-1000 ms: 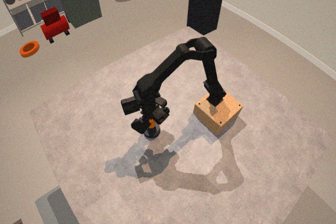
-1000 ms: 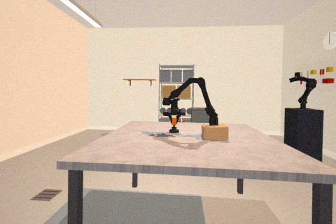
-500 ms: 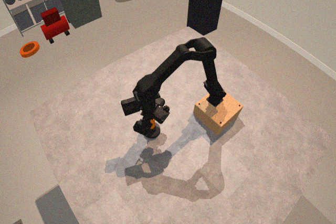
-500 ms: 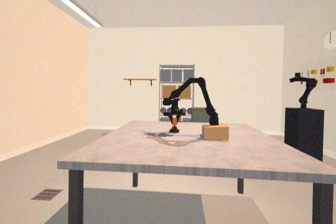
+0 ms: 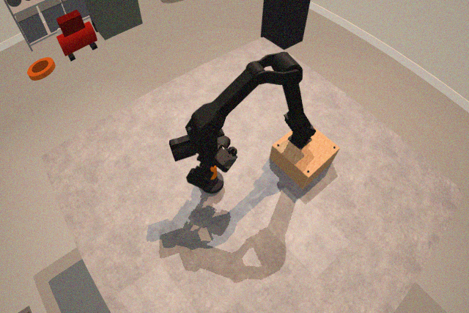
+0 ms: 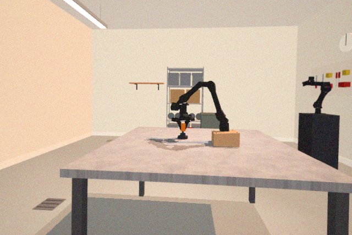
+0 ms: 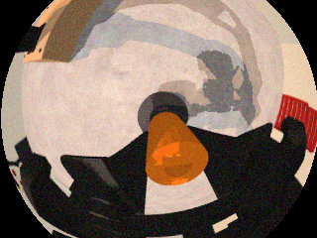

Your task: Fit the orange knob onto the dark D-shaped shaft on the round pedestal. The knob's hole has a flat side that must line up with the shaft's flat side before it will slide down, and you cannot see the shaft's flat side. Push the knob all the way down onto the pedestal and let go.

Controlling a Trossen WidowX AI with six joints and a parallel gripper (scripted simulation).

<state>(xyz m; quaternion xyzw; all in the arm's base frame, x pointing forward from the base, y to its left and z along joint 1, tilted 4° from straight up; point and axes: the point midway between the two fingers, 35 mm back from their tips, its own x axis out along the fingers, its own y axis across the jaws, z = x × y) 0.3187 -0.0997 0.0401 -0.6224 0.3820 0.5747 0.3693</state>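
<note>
The orange knob lies 2 cm above my gripper tip. Also, from my gripper tip: dark round pedestal (4 cm below).
</note>
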